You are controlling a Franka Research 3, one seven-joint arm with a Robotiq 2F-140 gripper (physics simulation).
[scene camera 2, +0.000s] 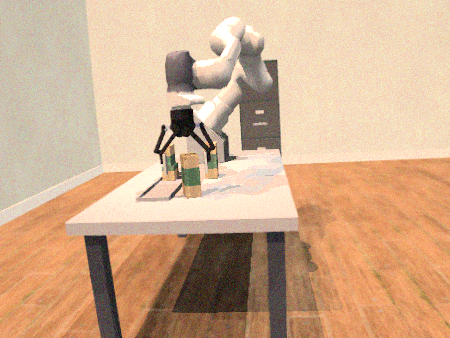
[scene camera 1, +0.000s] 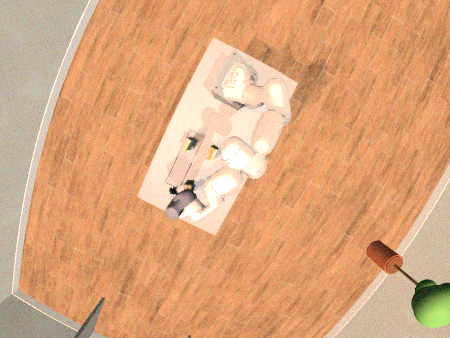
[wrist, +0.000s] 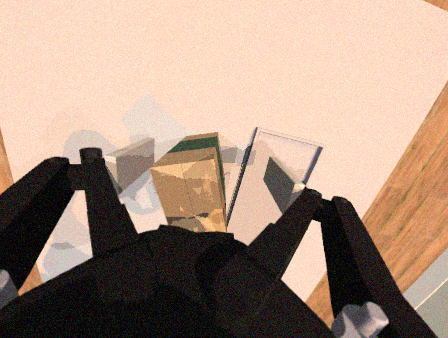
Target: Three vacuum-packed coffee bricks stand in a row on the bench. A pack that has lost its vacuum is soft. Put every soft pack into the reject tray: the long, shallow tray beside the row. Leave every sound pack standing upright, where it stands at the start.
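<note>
A tan pack with a green band (scene camera 1: 189, 185) (scene camera 2: 191, 176) (wrist: 192, 187) stands upright on the bench beside the tray's near end. A second pack (scene camera 1: 212, 152) (scene camera 2: 213, 167) stands upright farther back on the bench. A third pack (scene camera 1: 189, 143) (scene camera 2: 170, 167) stands upright in the far end of the long, shallow reject tray (scene camera 1: 179, 169) (scene camera 2: 159, 191) (wrist: 280, 144). My gripper (scene camera 2: 184, 160) (wrist: 211, 159) is open and empty, pointing down. In the wrist view the near pack shows between its two finger pads, with gaps on both sides. How soft each pack is cannot be told.
The white bench (scene camera 1: 155, 187) (scene camera 2: 240, 212) (wrist: 210, 60) carries the arm's base (scene camera 1: 227, 95) at its far end. The arm reaches along the bench's right side in the second scene view. A dark cabinet (scene camera 2: 260, 110) stands behind the bench.
</note>
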